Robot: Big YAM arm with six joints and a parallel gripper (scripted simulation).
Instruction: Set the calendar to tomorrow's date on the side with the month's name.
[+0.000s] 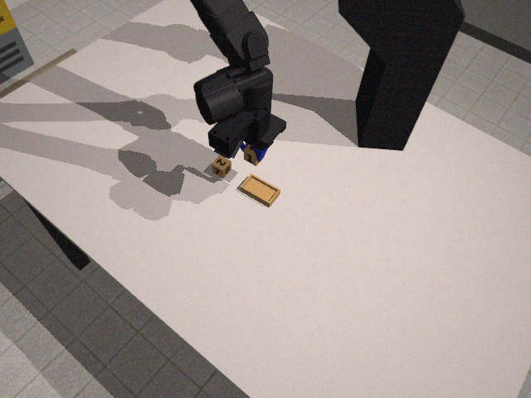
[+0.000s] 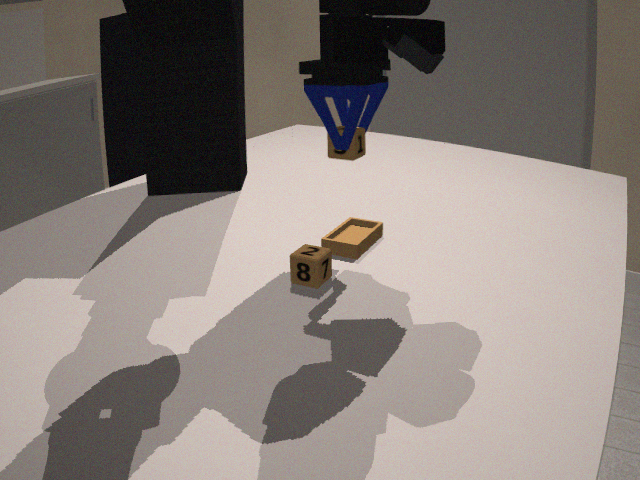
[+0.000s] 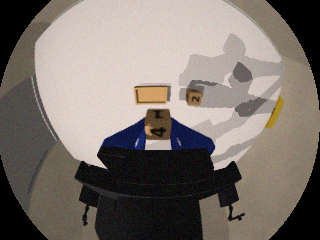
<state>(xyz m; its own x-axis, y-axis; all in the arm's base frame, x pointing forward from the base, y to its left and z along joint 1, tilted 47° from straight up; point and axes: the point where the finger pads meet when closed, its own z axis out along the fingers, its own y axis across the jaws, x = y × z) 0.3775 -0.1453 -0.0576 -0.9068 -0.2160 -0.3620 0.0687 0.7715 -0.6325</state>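
Now: hand 12 cm above the wooden tray and 2 cm to the right of it. From my hand the other things lie so: wooden digit cube: 11 cm below, 9 cm to the right, 1 cm behind.
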